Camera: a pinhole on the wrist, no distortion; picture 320 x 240 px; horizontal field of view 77.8 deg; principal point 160.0 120.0 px. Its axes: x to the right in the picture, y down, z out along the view. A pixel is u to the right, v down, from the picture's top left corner.
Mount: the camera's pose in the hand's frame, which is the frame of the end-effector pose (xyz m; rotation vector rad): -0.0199 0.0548 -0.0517 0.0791 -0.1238 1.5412
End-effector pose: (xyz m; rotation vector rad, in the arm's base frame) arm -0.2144 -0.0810 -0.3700 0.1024 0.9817 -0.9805
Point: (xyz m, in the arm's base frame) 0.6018 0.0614 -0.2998
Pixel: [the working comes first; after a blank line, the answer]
In the camera's frame: 0.6735 -0.0222 0.4725

outside the picture
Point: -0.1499 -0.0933 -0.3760
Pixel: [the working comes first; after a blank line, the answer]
In the camera's frame: 0.0012 -0.0470 0.0956

162.4 22.4
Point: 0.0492 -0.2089 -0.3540
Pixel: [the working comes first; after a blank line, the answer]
In the camera's frame: 0.0999 -0.1457 0.2800

230.7 16.8
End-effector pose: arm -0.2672 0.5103 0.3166 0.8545 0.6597 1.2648
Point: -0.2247 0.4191 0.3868
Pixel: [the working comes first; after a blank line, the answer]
In the camera's frame: -0.0087 0.0543 0.1450

148.1 194.3
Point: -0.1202 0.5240 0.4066
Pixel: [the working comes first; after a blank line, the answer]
In the camera's frame: -0.0261 -0.0725 0.2220

136.7 55.3
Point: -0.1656 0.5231 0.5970
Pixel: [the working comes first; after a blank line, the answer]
In the camera's frame: 0.1650 -0.0652 0.2634

284.2 70.9
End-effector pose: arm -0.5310 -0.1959 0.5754 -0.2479 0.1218 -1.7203
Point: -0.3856 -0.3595 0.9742
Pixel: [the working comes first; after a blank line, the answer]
In the camera's frame: 0.0886 -0.2092 0.4499

199.1 27.8
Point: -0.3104 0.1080 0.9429
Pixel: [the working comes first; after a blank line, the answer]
In the camera's frame: 0.0807 0.2644 0.4787

193.4 229.5
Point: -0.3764 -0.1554 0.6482
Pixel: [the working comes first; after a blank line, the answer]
In the camera's frame: 0.0904 0.0335 0.1513

278.4 163.8
